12 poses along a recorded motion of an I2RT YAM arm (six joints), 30 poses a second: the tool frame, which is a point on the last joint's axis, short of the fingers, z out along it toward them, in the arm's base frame.
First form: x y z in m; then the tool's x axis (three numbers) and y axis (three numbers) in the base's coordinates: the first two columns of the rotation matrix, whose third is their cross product.
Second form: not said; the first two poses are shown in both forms.
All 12 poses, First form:
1: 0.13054, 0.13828, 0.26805, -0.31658, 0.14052, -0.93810, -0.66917, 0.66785, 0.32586
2: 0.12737, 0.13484, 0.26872, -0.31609, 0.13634, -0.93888, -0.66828, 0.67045, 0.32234
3: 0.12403, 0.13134, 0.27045, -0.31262, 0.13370, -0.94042, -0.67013, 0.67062, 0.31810
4: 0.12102, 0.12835, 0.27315, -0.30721, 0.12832, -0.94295, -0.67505, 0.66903, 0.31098
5: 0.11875, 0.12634, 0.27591, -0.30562, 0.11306, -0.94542, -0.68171, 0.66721, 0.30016
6: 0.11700, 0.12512, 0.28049, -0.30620, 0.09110, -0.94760, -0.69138, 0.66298, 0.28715
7: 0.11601, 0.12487, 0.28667, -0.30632, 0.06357, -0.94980, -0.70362, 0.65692, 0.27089
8: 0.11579, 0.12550, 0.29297, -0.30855, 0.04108, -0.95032, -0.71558, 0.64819, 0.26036
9: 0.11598, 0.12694, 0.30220, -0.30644, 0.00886, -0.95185, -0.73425, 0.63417, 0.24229
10: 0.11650, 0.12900, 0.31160, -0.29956, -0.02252, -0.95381, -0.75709, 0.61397, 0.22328
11: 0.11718, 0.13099, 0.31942, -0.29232, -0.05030, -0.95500, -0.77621, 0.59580, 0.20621
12: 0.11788, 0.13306, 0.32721, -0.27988, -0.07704, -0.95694, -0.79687, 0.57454, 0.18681
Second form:
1:
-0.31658, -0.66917, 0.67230
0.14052, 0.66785, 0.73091
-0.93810, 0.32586, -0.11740
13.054, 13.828, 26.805

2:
-0.31609, -0.66828, 0.67342
0.13634, 0.67045, 0.72932
-0.93888, 0.32234, -0.12081
12.737, 13.484, 26.872

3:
-0.31262, -0.67013, 0.67319
0.13370, 0.67062, 0.72965
-0.94042, 0.31810, -0.12005
12.403, 13.134, 27.045

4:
-0.30721, -0.67505, 0.67077
0.12832, 0.66903, 0.73207
-0.94295, 0.31098, -0.11891
12.102, 12.835, 27.315

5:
-0.30562, -0.68171, 0.66473
0.11306, 0.66721, 0.73624
-0.94542, 0.30016, -0.12684
11.875, 12.634, 27.591

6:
-0.30620, -0.69138, 0.65440
0.09110, 0.66298, 0.74308
-0.94760, 0.28715, -0.14002
11.700, 12.512, 28.049

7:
-0.30632, -0.70362, 0.64116
0.06357, 0.65692, 0.75128
-0.94980, 0.27089, -0.15650
11.601, 12.487, 28.667

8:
-0.30855, -0.71558, 0.62668
0.04108, 0.64819, 0.76036
-0.95032, 0.26036, -0.17060
11.579, 12.550, 29.297

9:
-0.30644, -0.73425, 0.60578
0.00886, 0.63417, 0.77314
-0.95185, 0.24229, -0.18783
11.598, 12.694, 30.220

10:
-0.29956, -0.75709, 0.58058
-0.02252, 0.61397, 0.78901
-0.95381, 0.22328, -0.20097
11.650, 12.900, 31.160

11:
-0.29232, -0.77621, 0.55862
-0.05030, 0.59580, 0.80156
-0.95500, 0.20621, -0.21321
11.718, 13.099, 31.942

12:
-0.27988, -0.79687, 0.53541
-0.07704, 0.57454, 0.81484
-0.95694, 0.18681, -0.22219
11.788, 13.306, 32.721

